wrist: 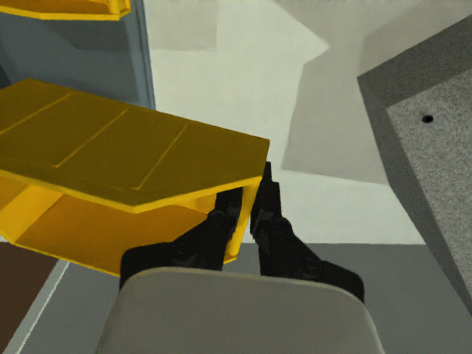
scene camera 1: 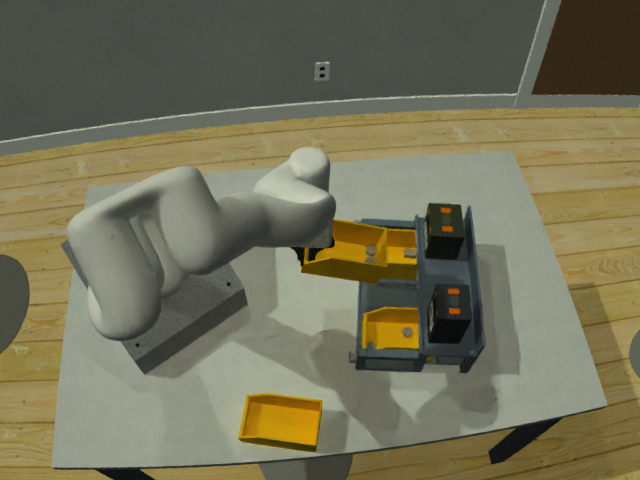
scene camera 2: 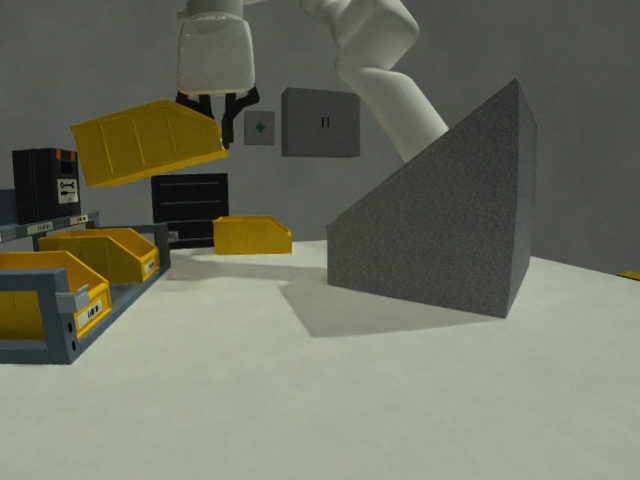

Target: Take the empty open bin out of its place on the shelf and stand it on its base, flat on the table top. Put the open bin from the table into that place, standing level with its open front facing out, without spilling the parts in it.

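Where they show: gripper, fingertip midpoint: (wrist: pixel 247 173) (scene camera 1: pixel 306 261); arm's base, link origin: (scene camera 2: pixel 443 171).
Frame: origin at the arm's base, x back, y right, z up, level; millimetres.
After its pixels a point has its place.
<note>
My gripper (scene camera 1: pixel 310 254) @(z 27, x -348, y 90 mm) (scene camera 2: pixel 225 138) @(z 27, x -348, y 90 mm) (wrist: pixel 247 173) @(z 27, x -348, y 90 mm) is shut on the low front wall of a yellow open bin (scene camera 1: pixel 343 266) @(z 50, x -415, y 140 mm) (scene camera 2: pixel 144 144) @(z 28, x -451, y 47 mm) (wrist: pixel 135 155) @(z 48, x -400, y 134 mm). The bin hangs in the air with its back end lower than its front; in scene camera 1 it overlaps the shelf's back bin. Small grey parts (scene camera 1: pixel 370 251) @(z -2, x -498, y 90 mm) lie in it towards the back wall. The shelf (scene camera 1: pixel 390 361) @(z -158, x -484, y 301 mm) (scene camera 2: pixel 54 315) @(z -127, x -545, y -63 mm) (wrist: pixel 90 65) @(z -168, x -544, y 134 mm) has a vacant place (scene camera 1: pixel 387 297) @(z -168, x -541, y 132 mm) between its two lower bins. The empty yellow bin (scene camera 1: pixel 281 421) @(z -171, x -203, y 361 mm) (scene camera 2: pixel 252 236) @(z -134, x -220, y 326 mm) stands on its base on the table top, apart from the shelf.
The shelf's lower level holds a back bin (scene camera 1: pixel 402 269) @(z -120, x -591, y 93 mm) (scene camera 2: pixel 93 302) @(z -145, x -521, y 24 mm) and a front bin (scene camera 1: pixel 390 330) @(z -165, x -515, y 222 mm) (scene camera 2: pixel 98 258) @(z -127, x -525, y 199 mm) (wrist: pixel 75 11) @(z -118, x -491, y 189 mm), both with parts. Two black boxes (scene camera 1: pixel 443 229) @(z 24, x -673, y 101 mm) (scene camera 1: pixel 449 312) @(z 49, x -586, y 312 mm) stand on its upper level. The grey robot base (scene camera 1: pixel 191 310) @(z -71, x -72, y 79 mm) (scene camera 2: pixel 429 222) @(z -69, x -147, y -100 mm) (wrist: pixel 440 145) @(z -52, x -161, y 14 mm) is opposite.
</note>
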